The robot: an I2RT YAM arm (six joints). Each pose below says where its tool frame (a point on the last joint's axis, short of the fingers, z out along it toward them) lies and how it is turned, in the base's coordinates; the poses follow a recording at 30 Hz.
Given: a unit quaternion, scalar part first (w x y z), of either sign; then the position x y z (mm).
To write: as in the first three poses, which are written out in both.
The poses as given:
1: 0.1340 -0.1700 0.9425 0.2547 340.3 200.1 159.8
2: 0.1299 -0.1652 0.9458 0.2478 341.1 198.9 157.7
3: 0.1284 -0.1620 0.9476 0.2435 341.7 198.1 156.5
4: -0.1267 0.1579 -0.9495 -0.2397 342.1 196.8 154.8
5: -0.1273 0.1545 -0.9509 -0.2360 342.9 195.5 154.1
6: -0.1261 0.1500 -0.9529 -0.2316 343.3 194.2 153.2
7: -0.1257 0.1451 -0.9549 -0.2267 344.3 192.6 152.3
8: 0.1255 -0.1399 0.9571 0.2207 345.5 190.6 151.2
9: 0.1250 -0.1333 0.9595 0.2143 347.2 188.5 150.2
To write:
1: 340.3 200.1 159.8 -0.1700 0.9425 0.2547 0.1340
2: 341.1 198.9 157.7 -0.1652 0.9458 0.2478 0.1299
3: 341.7 198.1 156.5 -0.1620 0.9476 0.2435 0.1284
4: 342.1 196.8 154.8 -0.1579 0.9495 0.2397 0.1267
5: 342.9 195.5 154.1 -0.1545 0.9509 0.2360 0.1273
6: 343.3 194.2 153.2 -0.1500 0.9529 0.2316 0.1261
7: 344.3 192.6 152.3 -0.1451 0.9549 0.2267 0.1257
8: 345.5 190.6 151.2 -0.1399 0.9571 0.2207 0.1255
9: 347.2 188.5 150.2 -0.1333 0.9595 0.2143 0.1250
